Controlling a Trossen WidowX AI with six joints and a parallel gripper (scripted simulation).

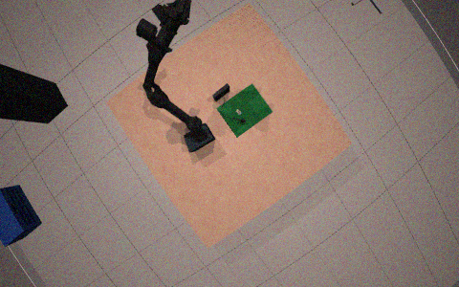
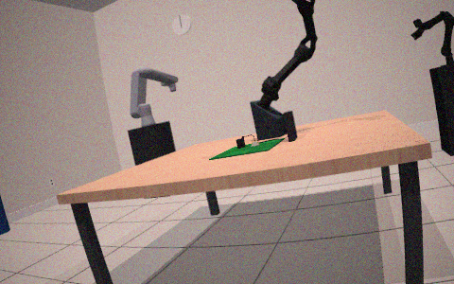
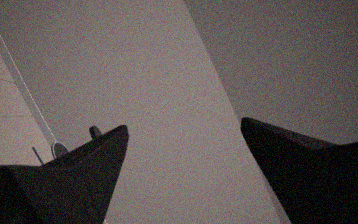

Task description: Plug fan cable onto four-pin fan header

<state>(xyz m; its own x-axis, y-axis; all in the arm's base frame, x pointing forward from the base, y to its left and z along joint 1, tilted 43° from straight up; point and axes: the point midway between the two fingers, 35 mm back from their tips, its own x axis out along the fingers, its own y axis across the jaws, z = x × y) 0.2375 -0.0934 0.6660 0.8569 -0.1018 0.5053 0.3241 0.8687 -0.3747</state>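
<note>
My gripper tip is now 690 mm above the black fan plug, 450 mm to the left of it and 20 mm past it. Also, from my gripper tip: white fan header 710 mm below, 380 mm to the right, 10 mm behind; then green board 720 mm below, 390 mm to the right, 30 mm ahead.
</note>
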